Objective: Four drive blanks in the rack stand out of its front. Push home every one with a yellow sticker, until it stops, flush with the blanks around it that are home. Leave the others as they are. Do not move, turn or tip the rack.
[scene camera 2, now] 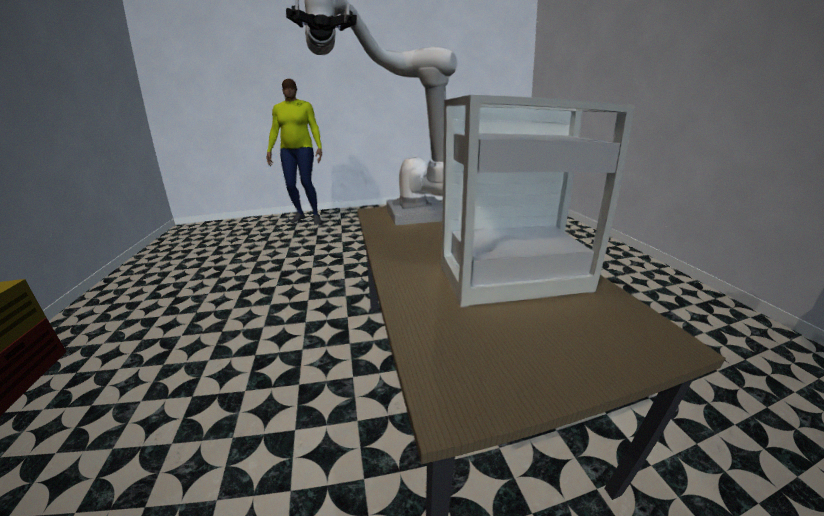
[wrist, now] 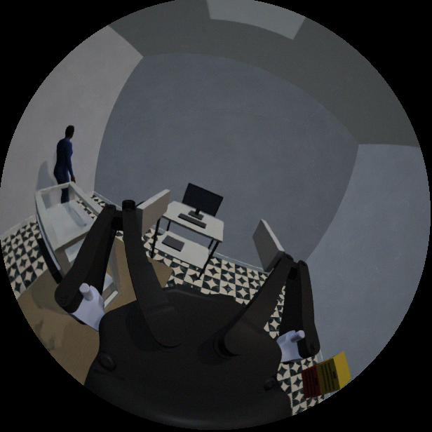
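Observation:
The rack [scene camera 2: 467, 200] [wrist: 84, 195] is a pale upright frame standing on the wooden table [scene camera 2: 516, 364] [wrist: 65, 345]. An upper grey unit [scene camera 2: 547, 154] and a lower grey unit [scene camera 2: 529, 269] show inside it in the scene view. The rack's front with the drive blanks and yellow stickers cannot be made out in either view. My gripper [scene camera 2: 321, 21] [wrist: 213, 214] is open and empty, its two pads wide apart. It is high up and well left of the rack in the scene view, apart from it. In the wrist view the rack is at the left, partly behind a finger.
The arm's base [scene camera 2: 416, 211] stands on the table behind the rack. A person in yellow [scene camera 2: 296, 124] stands near the back wall; a person in blue [wrist: 64, 155] shows in the wrist view. A desk with a monitor [wrist: 202, 199] stands by a wall. Yellow and red boxes [scene camera 2: 30, 358] [wrist: 311, 382] stand aside.

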